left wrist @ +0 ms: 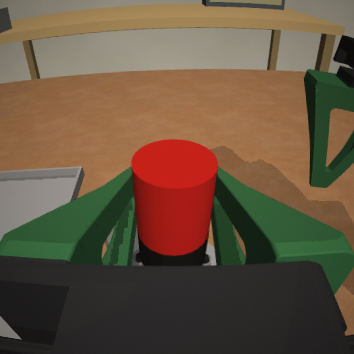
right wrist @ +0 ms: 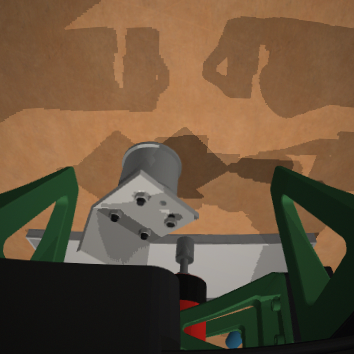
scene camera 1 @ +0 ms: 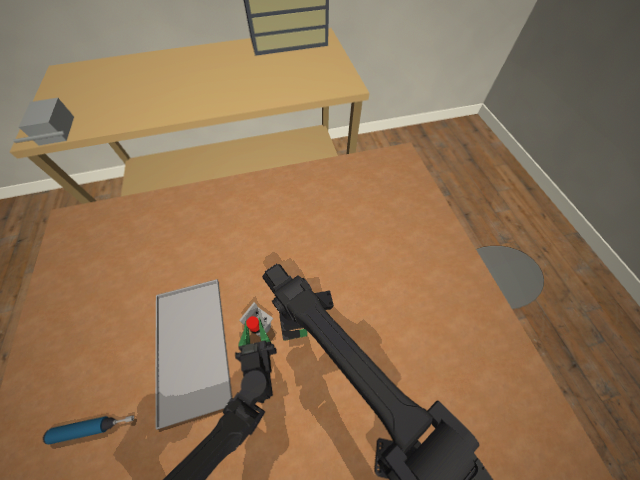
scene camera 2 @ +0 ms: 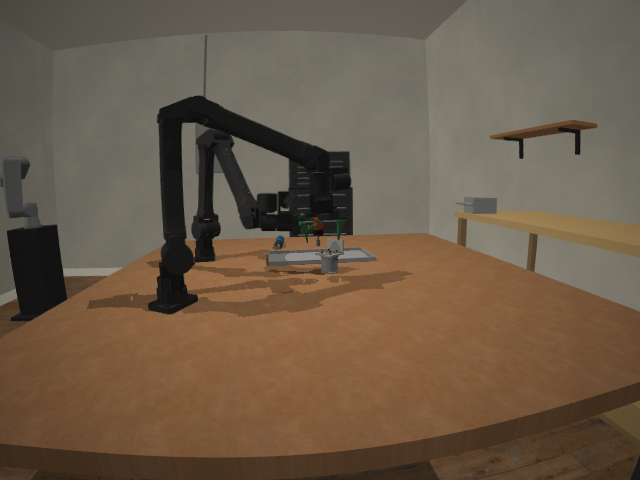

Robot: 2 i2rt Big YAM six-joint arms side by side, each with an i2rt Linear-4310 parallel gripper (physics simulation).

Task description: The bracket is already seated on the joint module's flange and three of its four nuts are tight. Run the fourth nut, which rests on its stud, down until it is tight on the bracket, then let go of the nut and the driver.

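Where they show: left gripper, between the fingertips: (left wrist: 173,177) (scene camera 1: 253,319) (scene camera 2: 321,223); right gripper, between the fingertips: (left wrist: 344,241) (right wrist: 174,177) (scene camera 2: 322,241); left arm's base, origin of its link: (scene camera 2: 205,259); right arm's base, origin of its link: (scene camera 2: 173,305).
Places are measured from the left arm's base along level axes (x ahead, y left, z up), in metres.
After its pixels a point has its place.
My left gripper (scene camera 1: 253,327) @[x 0.419, y -0.360, z 0.170 m] (left wrist: 173,177) @[x 0.419, y -0.360, z 0.170 m] is shut on the red driver (scene camera 1: 252,323) @[x 0.403, y -0.357, z 0.188 m] (scene camera 2: 317,225) (left wrist: 174,215) @[x 0.389, y -0.355, z 0.175 m], which is upright. In the right wrist view the driver's socket (right wrist: 185,247) @[x 0.404, y -0.361, z 0.103 m] points at the table, beside the bracket's lower right edge and apart from the nuts. The grey bracket (scene camera 2: 334,245) @[x 0.468, y -0.344, z 0.088 m] (right wrist: 120,242) @[x 0.467, y -0.344, z 0.084 m] sits on the joint module (scene camera 2: 329,265) @[x 0.435, y -0.388, z 0.028 m] (right wrist: 150,161) @[x 0.434, y -0.388, z 0.027 m]. Nuts show on its studs, including a nut (right wrist: 171,221) @[x 0.417, y -0.359, z 0.075 m] nearest the socket; how far down each sits is unclear. My right gripper (scene camera 2: 323,239) @[x 0.393, y -0.458, z 0.125 m] (right wrist: 174,177) @[x 0.393, y -0.458, z 0.125 m] is open and empty above the module, fingers wide apart.
A shallow grey tray (scene camera 1: 156,361) @[x 0.466, y -0.017, z 0.015 m] (scene camera 2: 289,262) @[x 0.329, y -0.219, z 0.010 m] (right wrist: 225,239) @[x 0.375, y -0.225, z 0.009 m] lies left of the bracket in scene camera 1. A blue driver (scene camera 1: 77,430) @[x 0.359, y 0.202, z 0.041 m] (scene camera 2: 279,241) @[x 0.350, y 0.132, z 0.035 m] lies at the lower left there. The right arm's forearm (scene camera 1: 356,361) @[x 0.181, y -0.533, z 0.479 m] stretches close beside the left gripper.
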